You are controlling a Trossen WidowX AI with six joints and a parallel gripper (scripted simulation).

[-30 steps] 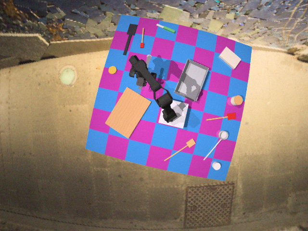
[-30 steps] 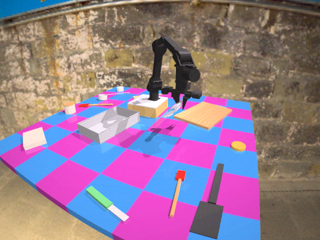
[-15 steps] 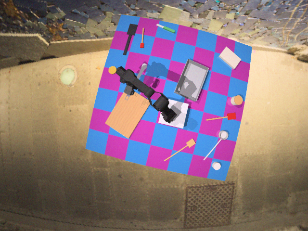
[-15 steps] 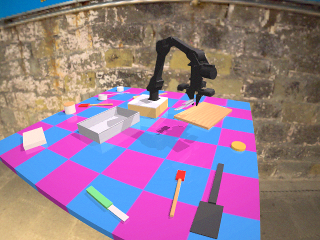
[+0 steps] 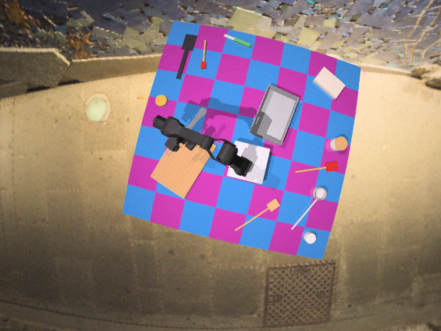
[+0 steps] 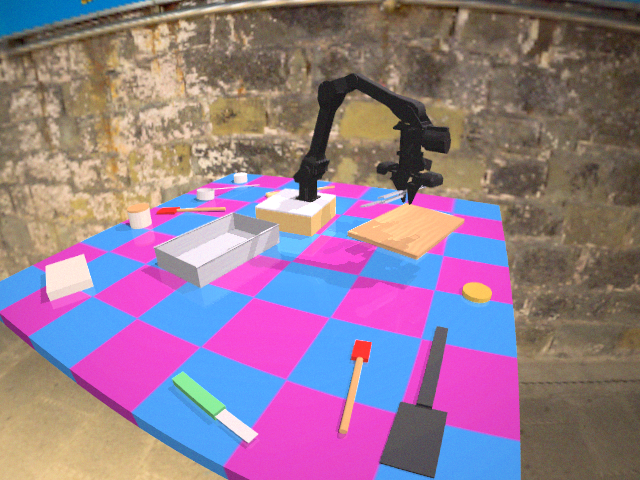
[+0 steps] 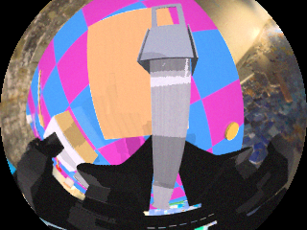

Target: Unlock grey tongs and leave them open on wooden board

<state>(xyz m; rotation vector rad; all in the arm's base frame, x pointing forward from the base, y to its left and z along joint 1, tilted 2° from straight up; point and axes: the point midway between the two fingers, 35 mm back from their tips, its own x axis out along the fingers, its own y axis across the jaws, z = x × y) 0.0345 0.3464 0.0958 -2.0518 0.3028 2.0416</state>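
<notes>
My gripper tip is 130 mm past the wooden board, 120 mm above it and 20 mm to the left of it. From my gripper tip the other things lie so: black spatula: 510 mm ahead, 230 mm to the left, 120 mm below; then yellow disc: 250 mm to the left, 170 mm ahead, 120 mm below; then grey roasting tin: 420 mm to the right, 320 mm ahead, 100 mm below.
</notes>
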